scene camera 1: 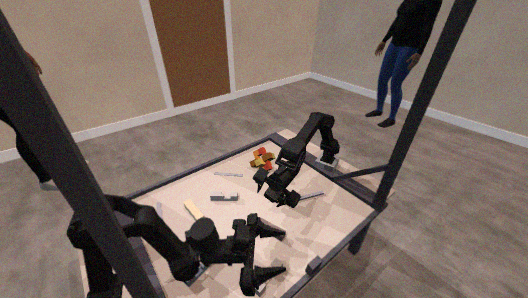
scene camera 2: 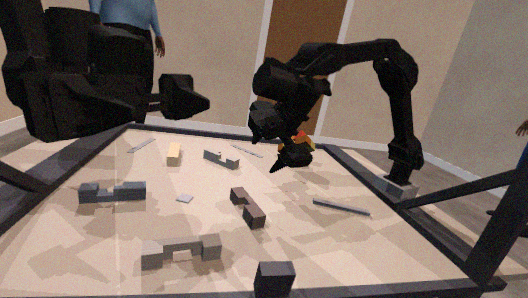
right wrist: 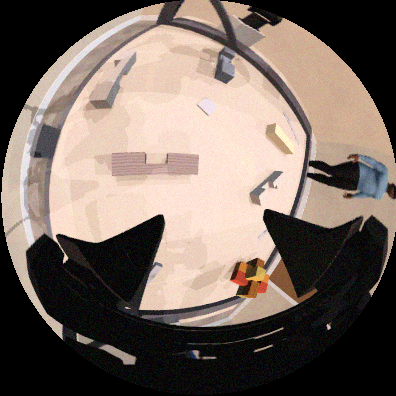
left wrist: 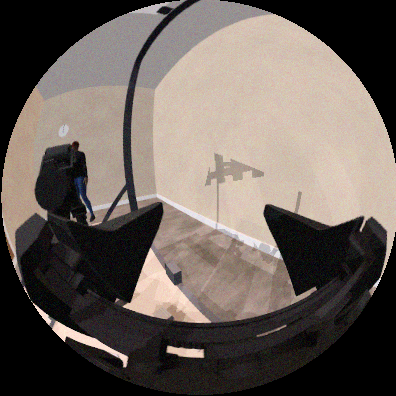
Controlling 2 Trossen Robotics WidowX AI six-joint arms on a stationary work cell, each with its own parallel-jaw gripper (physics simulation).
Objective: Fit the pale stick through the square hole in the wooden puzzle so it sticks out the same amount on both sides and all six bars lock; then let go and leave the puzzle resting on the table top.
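Places are measured from the left arm's base along level axes (x ahead, y left, z up), in centimetres.
Pixels of known places: left gripper, fingertip midpoint: (scene camera 1: pixel 285 249) (scene camera 2: pixel 177 108) (left wrist: pixel 215 208); right gripper, fingertip midpoint: (scene camera 1: pixel 267 199) (scene camera 2: pixel 261 157) (right wrist: pixel 214 216); right arm's base, link origin: (scene camera 1: pixel 327 159) (scene camera 2: pixel 397 180).
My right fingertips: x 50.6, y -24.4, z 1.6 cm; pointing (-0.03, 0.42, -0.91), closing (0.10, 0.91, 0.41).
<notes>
Behind a point stands the place of what it marks.
The pale stick (scene camera 1: pixel 192 209) @(x 41.9, y 5.6, z -6.7 cm) (scene camera 2: pixel 173 154) @(x 40.5, y 1.8, z -6.8 cm) (right wrist: pixel 280 138) @(x 42.2, y 2.6, z -7.0 cm) is a light yellow square bar lying flat on the table top. The wooden puzzle (scene camera 1: pixel 262 158) @(x 78.1, y -12.4, z -0.9 cm) (scene camera 2: pixel 303 141) @(x 78.3, y -15.6, z 0.2 cm) (right wrist: pixel 251 277) is a cluster of orange, red and yellow bars on the table, partly behind my right arm in scene camera 2. Its square hole is too small to make out. My left gripper (scene camera 1: pixel 285 251) @(x 23.1, y -38.3, z 16.6 cm) (left wrist: pixel 215 208) @(x 23.1, y -38.3, z 16.6 cm) is open and empty above the table, pointing outward over its edge. My right gripper (scene camera 1: pixel 269 198) @(x 50.6, y -24.4, z 1.6 cm) (scene camera 2: pixel 263 157) @(x 50.6, y -24.4, z 1.6 cm) (right wrist: pixel 214 216) @(x 50.6, y -24.4, z 1.6 cm) is open and empty above the table, apart from the stick and puzzle.
A brown notched bar (scene camera 2: pixel 247 207) @(x 43.4, y -29.9, z -6.8 cm) (right wrist: pixel 155 164) @(x 45.3, y -27.8, z -6.8 cm), a blue-grey notched bar (scene camera 2: pixel 112 192) @(x 22.2, y -10.5, z -8.2 cm) (right wrist: pixel 225 65) @(x 25.8, y -12.1, z -6.8 cm), a grey notched bar (scene camera 2: pixel 210 247) @(x 31.0, y -35.7, z -7.0 cm) (right wrist: pixel 102 96) @(x 33.1, y -34.1, z -6.8 cm) and a small grey notched piece (scene camera 2: pixel 221 159) @(x 54.0, y -3.4, z -8.1 cm) (right wrist: pixel 265 187) @(x 54.6, y -3.8, z -8.4 cm) lie around the table. A dark block (scene camera 2: pixel 274 279) @(x 34.2, y -47.1, z -5.1 cm) (right wrist: pixel 46 141) @(x 35.9, y -45.3, z -6.4 cm) sits at the edge.
</notes>
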